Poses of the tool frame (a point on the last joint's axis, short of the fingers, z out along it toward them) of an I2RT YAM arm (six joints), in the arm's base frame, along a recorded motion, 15 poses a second.
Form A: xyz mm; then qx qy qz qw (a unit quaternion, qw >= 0).
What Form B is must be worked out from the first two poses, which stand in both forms.
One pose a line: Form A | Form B
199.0, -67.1, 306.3, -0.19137, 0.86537, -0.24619, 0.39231 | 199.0, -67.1, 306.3, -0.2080, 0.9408, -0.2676, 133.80
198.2, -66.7, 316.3, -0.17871, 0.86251, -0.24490, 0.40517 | 198.2, -66.7, 316.3, -0.1955, 0.9434, -0.2679, 132.20
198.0, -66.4, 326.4, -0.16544, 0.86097, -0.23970, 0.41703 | 198.0, -66.4, 326.4, -0.1820, 0.9473, -0.2637, 130.71
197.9, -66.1, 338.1, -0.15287, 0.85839, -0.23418, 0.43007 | 197.9, -66.1, 338.1, -0.1693, 0.9508, -0.2594, 129.06
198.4, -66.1, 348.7, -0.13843, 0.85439, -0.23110, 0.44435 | 198.4, -66.1, 348.7, -0.1545, 0.9537, -0.2580, 127.24
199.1, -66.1, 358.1, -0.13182, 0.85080, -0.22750, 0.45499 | 199.1, -66.1, 358.1, -0.1480, 0.9554, -0.2555, 125.87
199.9, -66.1, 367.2, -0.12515, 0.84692, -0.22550, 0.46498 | 199.9, -66.1, 367.2, -0.1414, 0.9566, -0.2547, 124.58
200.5, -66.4, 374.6, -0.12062, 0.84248, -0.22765, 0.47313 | 200.5, -66.4, 374.6, -0.1369, 0.9563, -0.2584, 123.52
